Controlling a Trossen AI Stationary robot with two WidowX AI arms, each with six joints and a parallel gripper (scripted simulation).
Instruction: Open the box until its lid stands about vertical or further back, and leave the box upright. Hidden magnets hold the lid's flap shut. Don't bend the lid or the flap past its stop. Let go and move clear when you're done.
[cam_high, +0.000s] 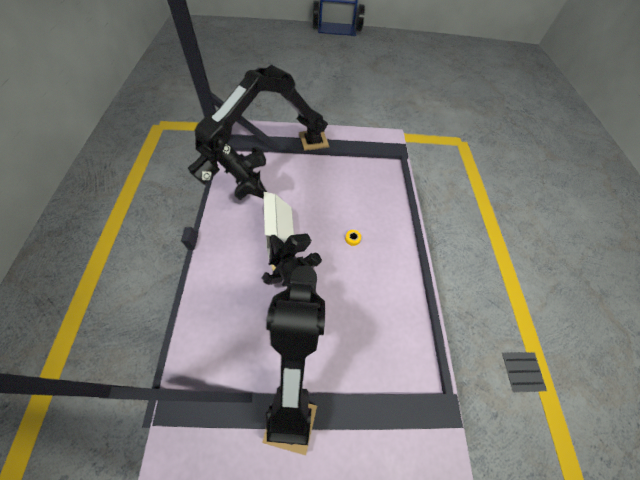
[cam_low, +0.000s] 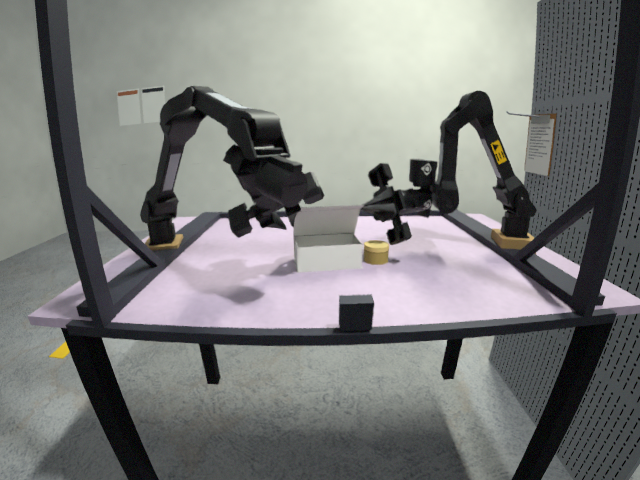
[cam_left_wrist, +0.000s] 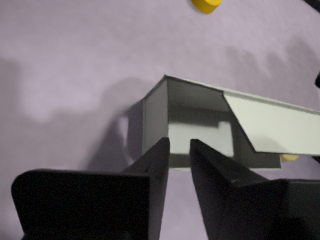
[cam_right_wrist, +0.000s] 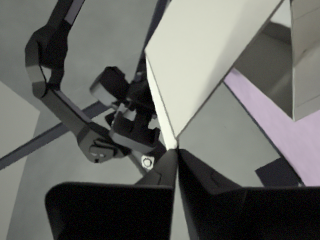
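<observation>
Now: the white box 6 cm ahead of my left hand, 9 cm to the right of it and 4 cm below it.
Right now the white box is 10 mm behind my right hand, 100 mm to the left of it and 50 mm below it.
</observation>
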